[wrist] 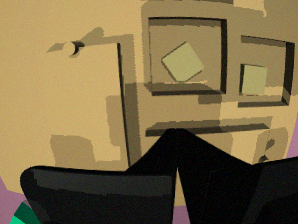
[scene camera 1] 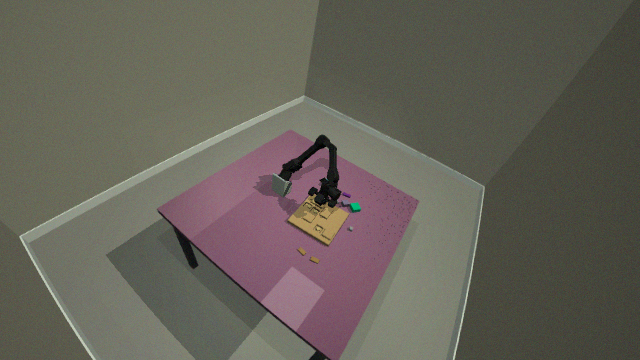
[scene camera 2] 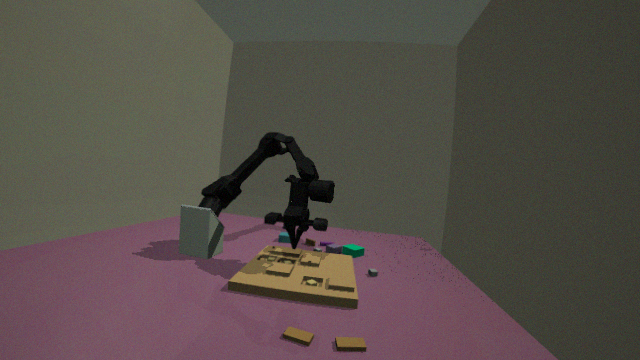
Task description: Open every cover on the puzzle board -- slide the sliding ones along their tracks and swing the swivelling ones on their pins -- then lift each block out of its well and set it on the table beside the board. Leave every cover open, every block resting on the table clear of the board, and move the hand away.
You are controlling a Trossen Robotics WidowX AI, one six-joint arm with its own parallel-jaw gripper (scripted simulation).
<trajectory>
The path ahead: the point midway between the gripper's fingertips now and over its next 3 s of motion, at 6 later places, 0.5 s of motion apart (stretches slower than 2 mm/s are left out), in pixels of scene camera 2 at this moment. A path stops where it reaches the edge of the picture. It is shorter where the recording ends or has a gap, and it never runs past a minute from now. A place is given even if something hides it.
My gripper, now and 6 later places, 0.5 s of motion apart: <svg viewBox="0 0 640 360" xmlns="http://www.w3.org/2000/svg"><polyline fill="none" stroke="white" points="294,248 294,243 302,238 303,238 304,241 303,246 303,251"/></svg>
</trajectory>
